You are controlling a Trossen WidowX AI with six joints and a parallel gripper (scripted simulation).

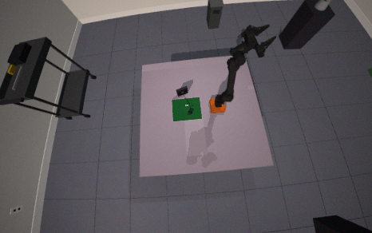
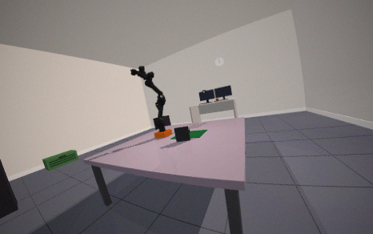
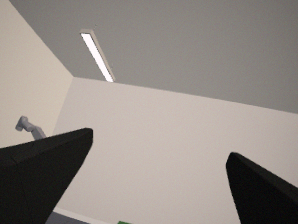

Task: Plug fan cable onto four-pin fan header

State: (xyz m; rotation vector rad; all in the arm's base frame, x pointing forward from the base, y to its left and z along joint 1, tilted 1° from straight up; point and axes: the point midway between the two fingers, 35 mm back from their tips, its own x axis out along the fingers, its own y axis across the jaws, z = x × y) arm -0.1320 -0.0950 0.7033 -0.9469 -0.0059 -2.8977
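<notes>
Right now the fan cable plug is 760 mm below my gripper tip, 440 mm ahead of it and 150 mm to the left of it. Round my gripper tip: board 800 mm below, 480 mm ahead, 110 mm to the left; then black fan 720 mm below, 510 mm ahead, 60 mm to the right.
</notes>
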